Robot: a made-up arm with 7 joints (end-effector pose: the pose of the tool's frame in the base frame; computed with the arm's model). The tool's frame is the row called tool. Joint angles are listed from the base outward.
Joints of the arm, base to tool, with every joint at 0 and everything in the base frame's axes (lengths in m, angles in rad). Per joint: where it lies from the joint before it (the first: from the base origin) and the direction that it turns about. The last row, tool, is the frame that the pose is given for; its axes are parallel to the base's.
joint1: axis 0 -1 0 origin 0 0.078 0
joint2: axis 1 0 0 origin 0 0.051 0
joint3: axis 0 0 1 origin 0 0 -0.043
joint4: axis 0 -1 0 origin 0 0 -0.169
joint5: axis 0 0 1 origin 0 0 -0.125
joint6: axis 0 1 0 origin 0 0 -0.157
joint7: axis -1 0 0 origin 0 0 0
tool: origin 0 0 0
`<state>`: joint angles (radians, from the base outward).
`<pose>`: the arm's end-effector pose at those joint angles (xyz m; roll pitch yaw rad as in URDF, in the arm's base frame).
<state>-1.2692 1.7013 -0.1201 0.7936 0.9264 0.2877 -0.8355</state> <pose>0.0874 0.5384 -0.1818 1.7138 0.4868 -0.3456</pose>
Working (the frame after each row of the table, in the pose's form):
after joint1: 0.0000 0.0780 0.0000 0.0000 1.2692 0.0000
after joint2: 0.0000 0.1290 0.0000 1.7013 1.2692 0.0000
after joint3: 0.0053 0.1716 0.0017 1.7846 1.3876 0.0857
after joint4: 0.0263 0.3392 0.0082 0.2582 0.7996 -1.5153
after joint5: 0.0534 0.4275 -0.0760 0.7901 0.2926 -0.5758
after joint6: 0.0874 0.5384 -0.1818 0.8783 0.4868 -0.3456
after joint7: 0.0874 0.5384 -0.1818 1.7138 0.4868 -0.3456

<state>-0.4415 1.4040 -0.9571 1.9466 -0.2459 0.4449 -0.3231</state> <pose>0.0385 0.2004 -0.2720 0.6073 -0.0329 -1.7041</pose>
Working (the frame after each row of the table, in the pose's form):
after joint1: 0.0000 0.0780 0.0000 0.0000 0.4415 0.0000
after joint2: 0.0000 0.1290 0.0000 1.4040 0.4415 0.0000
after joint3: -0.0031 0.1714 -0.0065 0.8300 1.3465 -0.6564
after joint4: -0.0150 0.3381 -0.0318 0.1903 -0.5207 -1.5693
after joint5: 0.0087 0.2770 -0.1383 0.3179 -0.4584 -1.8391
after joint6: 0.0385 0.2004 -0.2720 0.2842 -0.0329 -1.7041
after joint7: 0.0385 0.2004 -0.2720 0.6073 -0.0329 -1.7041

